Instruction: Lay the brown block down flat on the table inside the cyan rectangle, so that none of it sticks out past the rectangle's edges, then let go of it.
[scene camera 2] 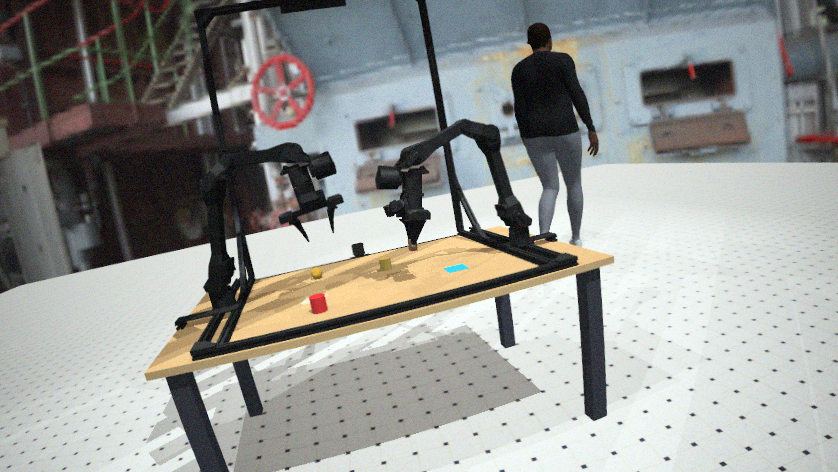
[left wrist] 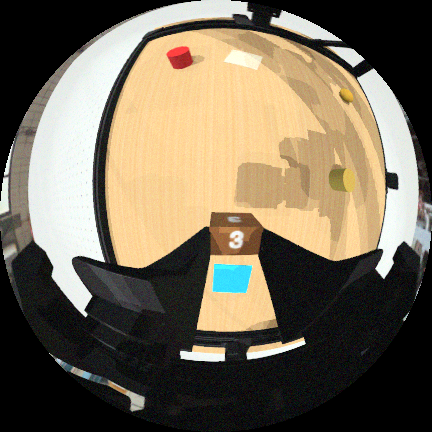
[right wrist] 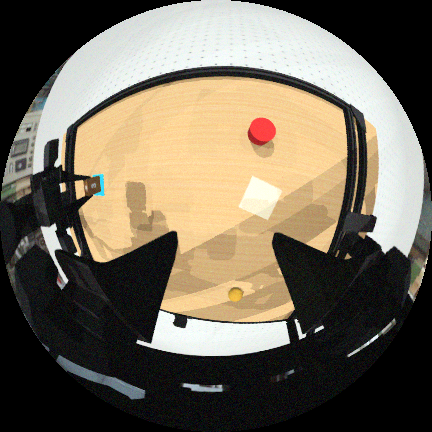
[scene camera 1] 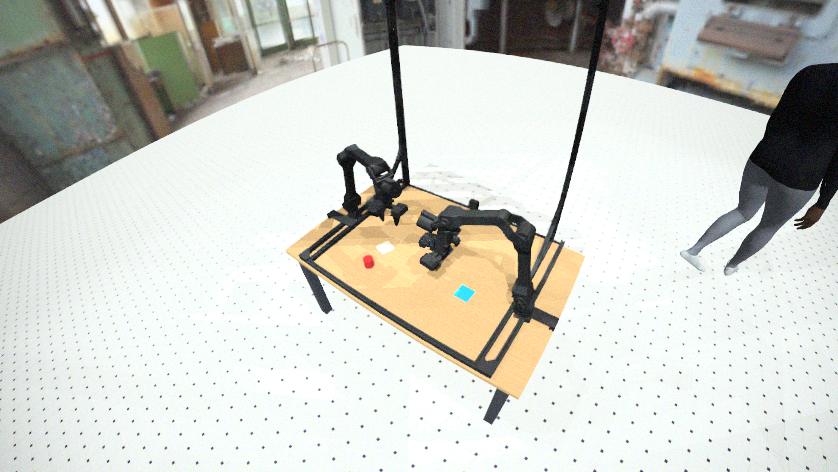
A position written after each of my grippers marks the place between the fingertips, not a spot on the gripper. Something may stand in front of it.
My left gripper [scene camera 2: 412,243] carries a brown block [left wrist: 231,233], clear of everything else. My right gripper [scene camera 2: 321,237] is open, holding nothing.
My left gripper also shows in the left wrist view [left wrist: 233,232], in the right wrist view [right wrist: 90,185] and in scene camera 1 [scene camera 1: 437,264]. My right gripper also shows in the right wrist view [right wrist: 226,237] and in scene camera 1 [scene camera 1: 390,223].
